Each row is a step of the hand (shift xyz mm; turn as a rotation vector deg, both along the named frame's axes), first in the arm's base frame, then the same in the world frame.
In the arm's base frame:
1: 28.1 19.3 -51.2 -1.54 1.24 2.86
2: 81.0 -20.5 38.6 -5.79 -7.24 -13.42
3: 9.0 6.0 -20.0 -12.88 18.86 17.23
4: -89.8 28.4 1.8 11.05 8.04 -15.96
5: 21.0 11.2 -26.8 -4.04 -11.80 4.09
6: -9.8 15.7 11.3 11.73 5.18 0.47
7: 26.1 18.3 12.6 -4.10 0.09 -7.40
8: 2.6 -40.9 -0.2 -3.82 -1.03 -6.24
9: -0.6 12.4 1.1 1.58 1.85 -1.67
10: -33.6 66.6 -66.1 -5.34 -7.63 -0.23
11: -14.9 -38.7 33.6 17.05 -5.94 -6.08
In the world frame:
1: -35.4 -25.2 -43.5 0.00 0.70 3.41
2: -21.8 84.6 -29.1 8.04 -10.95 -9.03
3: -11.5 -10.6 -16.5 -7.79 -1.61 27.48
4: 23.1 -63.6 65.5 -13.95 -7.06 -14.04
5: -22.8 -9.6 -26.0 12.46 4.11 0.13
6: -7.2 -2.9 20.2 -10.49 6.02 -4.27
7: -28.1 19.6 1.4 1.45 -7.88 -2.71
8: 33.3 14.3 -19.1 2.35 -6.53 -2.55
9: -10.1 -3.5 6.4 -2.54 -0.79 -1.28
10: -44.5 -89.2 2.2 9.25 -1.10 -0.32
11: 43.4 26.9 15.4 -4.40 8.14 -16.65

